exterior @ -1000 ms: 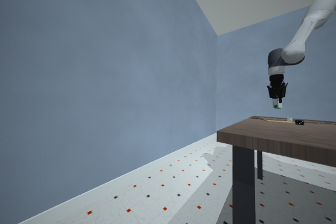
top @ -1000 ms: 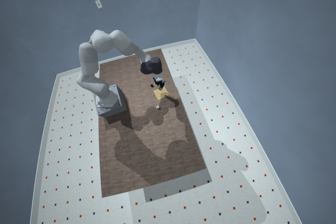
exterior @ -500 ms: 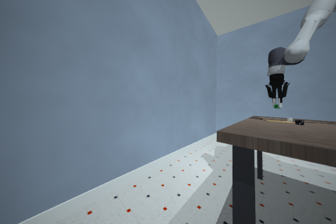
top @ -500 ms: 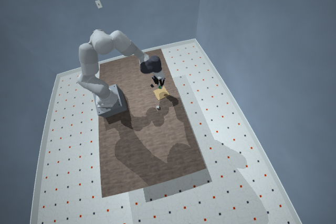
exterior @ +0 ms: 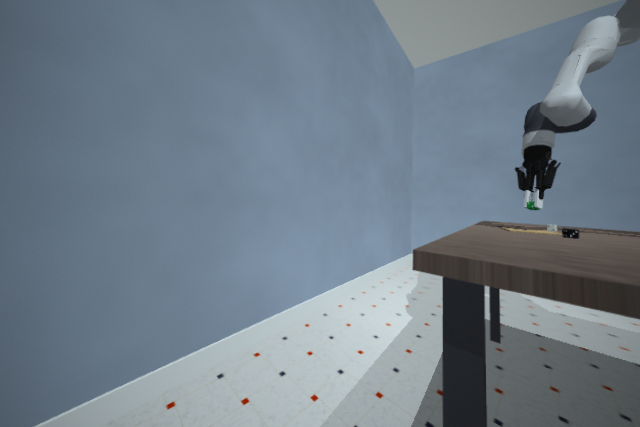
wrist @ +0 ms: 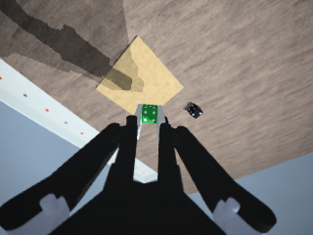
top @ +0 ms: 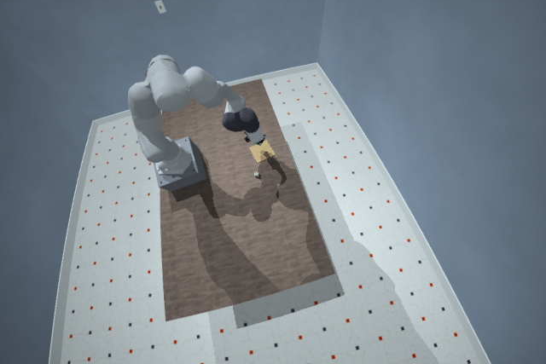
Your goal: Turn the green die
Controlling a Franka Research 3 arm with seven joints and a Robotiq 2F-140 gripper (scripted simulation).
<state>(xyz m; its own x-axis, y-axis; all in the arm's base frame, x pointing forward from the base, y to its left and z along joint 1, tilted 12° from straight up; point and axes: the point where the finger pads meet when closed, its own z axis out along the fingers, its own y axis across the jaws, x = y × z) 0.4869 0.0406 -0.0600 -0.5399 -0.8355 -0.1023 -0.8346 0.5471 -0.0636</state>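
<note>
The green die is 10 mm to the left of my hand and 20 mm below it. Round my hand: white die 50 mm behind, 180 mm to the right, 100 mm below; then tan mat 10 mm ahead, 10 mm to the right, 120 mm below; then black die 70 mm behind, 120 mm to the left, 100 mm below.
</note>
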